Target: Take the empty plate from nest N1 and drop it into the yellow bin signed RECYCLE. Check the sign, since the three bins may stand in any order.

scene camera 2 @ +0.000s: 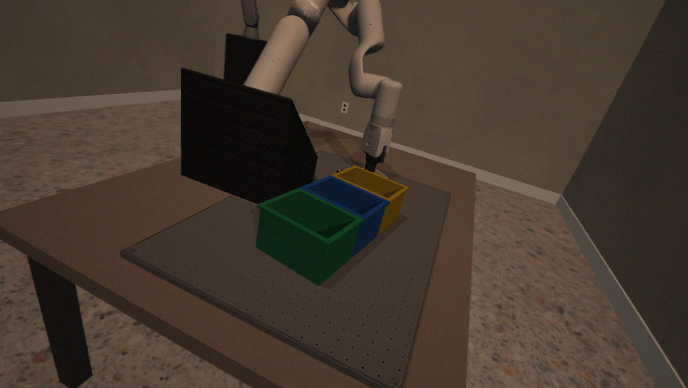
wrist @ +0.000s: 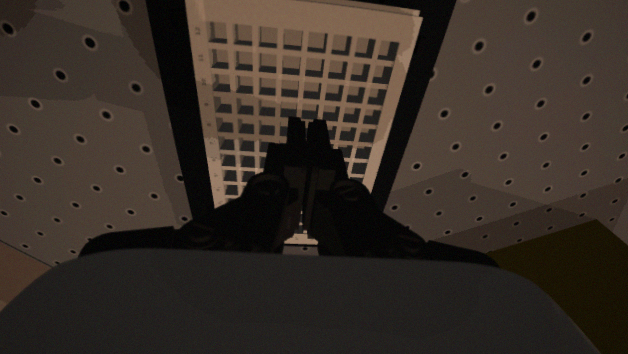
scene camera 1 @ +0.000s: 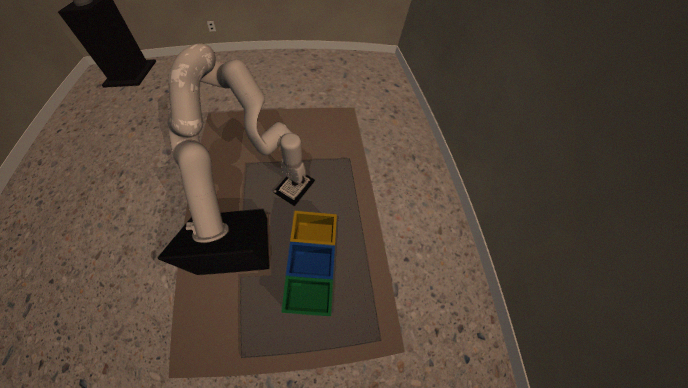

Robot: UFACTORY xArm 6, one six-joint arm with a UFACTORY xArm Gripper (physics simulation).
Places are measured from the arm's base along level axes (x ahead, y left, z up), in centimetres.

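Pixels of known places: gripper, fingertip midpoint: (wrist: 303,147) (scene camera 1: 295,183); arm's base, link origin: (scene camera 2: 249,111) (scene camera 1: 211,233).
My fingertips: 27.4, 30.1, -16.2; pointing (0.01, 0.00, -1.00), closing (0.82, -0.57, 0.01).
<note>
For each thing: its middle in the pictures, then the offset to it from my fingertips, as dx, dy, dz. "*": a spot on its surface instead. Level surfaces: height alone.
- light plate, body centre: (wrist: 295,149) (scene camera 1: 294,184) -0.5, -0.2, -0.6
- black nest, surface spot: (wrist: 407,100) * +5.2, -0.8, -1.4
- yellow bin, body centre: (scene camera 2: 341,213) (scene camera 1: 311,263) +7.7, -36.8, +2.5
- grey perforated board, surface height: dz -2.5
The light plate (scene camera 1: 291,191) (wrist: 300,20) with a grid of square wells lies in the black nest (scene camera 1: 295,201) (wrist: 407,100). In the scene camera 2 view the yellow bin mostly hides it. My gripper (scene camera 1: 296,182) (scene camera 2: 371,167) (wrist: 303,147) is shut, its two black fingertips together with no plate between them. It points down over the middle of the plate; whether the tips touch it I cannot tell. The yellow bin (scene camera 1: 314,232) (scene camera 2: 393,215) (wrist: 560,270) stands nearest the nest, at one end of the bin row. No RECYCLE sign or nest label is readable.
The blue bin (scene camera 1: 311,262) (scene camera 2: 367,235) stands against the yellow one, and the green bin (scene camera 1: 308,296) (scene camera 2: 305,245) against the blue. All stand on the grey perforated board (scene camera 1: 350,310) (scene camera 2: 225,290). The arm's black base block (scene camera 1: 230,255) (scene camera 2: 240,140) stands beside the bins.
</note>
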